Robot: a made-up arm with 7 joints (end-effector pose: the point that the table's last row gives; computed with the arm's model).
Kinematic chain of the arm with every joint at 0, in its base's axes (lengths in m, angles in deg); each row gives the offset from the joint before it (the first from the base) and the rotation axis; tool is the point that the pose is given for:
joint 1: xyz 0 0 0.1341 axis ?
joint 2: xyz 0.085 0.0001 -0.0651 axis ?
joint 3: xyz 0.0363 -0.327 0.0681 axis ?
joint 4: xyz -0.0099 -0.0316 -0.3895 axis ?
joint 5: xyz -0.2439 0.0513 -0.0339 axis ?
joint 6: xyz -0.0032 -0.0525 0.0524 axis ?
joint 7: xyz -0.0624 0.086 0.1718 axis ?
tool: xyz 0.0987 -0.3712 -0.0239
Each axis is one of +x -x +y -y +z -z.
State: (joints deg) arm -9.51 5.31 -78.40 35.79 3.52 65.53 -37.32
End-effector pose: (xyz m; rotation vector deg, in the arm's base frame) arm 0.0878 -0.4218 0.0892 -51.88 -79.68 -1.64
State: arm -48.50 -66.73 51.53 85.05 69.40 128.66 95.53
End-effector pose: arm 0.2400 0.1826 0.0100 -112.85 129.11 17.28
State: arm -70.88 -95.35 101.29 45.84 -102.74 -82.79 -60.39
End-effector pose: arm 0.5414 -0.0947 0.8173 3.22 -83.94 77.97
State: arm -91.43 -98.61 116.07 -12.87 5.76 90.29 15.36
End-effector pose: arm 0.3285 0.1784 0.2820 80.84 -116.52 -34.84
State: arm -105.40 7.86 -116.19 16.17 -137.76 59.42 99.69
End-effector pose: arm -0.3062 -0.4653 0.2932 -154.65 -5.82 22.72
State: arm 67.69 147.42 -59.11 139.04 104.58 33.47 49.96
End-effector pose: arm -0.4656 -0.1934 0.0400 29.65 -176.64 14.60
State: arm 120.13 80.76 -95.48 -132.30 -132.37 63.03 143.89
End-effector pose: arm -0.9218 0.2994 0.0577 49.30 83.26 46.36
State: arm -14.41 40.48 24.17 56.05 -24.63 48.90 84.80
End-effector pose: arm -0.0906 -0.2582 -0.3581 61.43 19.28 14.83
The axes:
joint 1: +z
joint 2: +z
joint 3: +y
joint 4: -z
joint 5: +y
joint 6: +z
joint 7: +x

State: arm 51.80 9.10 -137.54 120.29 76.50 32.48 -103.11
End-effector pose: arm 0.7812 -0.0749 0.2784 56.77 -50.98 33.83
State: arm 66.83 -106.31 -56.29 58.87 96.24 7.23 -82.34
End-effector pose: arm 0.0640 -0.7759 -0.0020 -9.09 33.59 -23.47
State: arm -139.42 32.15 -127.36 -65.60 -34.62 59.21 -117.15
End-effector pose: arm -1.0778 -0.1128 -0.1764 91.14 12.42 -52.97
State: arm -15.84 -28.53 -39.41 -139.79 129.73 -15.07 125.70
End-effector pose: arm -0.2127 -0.8885 -0.1791 -18.97 21.27 -52.78
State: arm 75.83 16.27 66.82 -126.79 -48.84 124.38 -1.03
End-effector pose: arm 0.7041 0.0240 0.0926 -100.52 19.47 -36.08
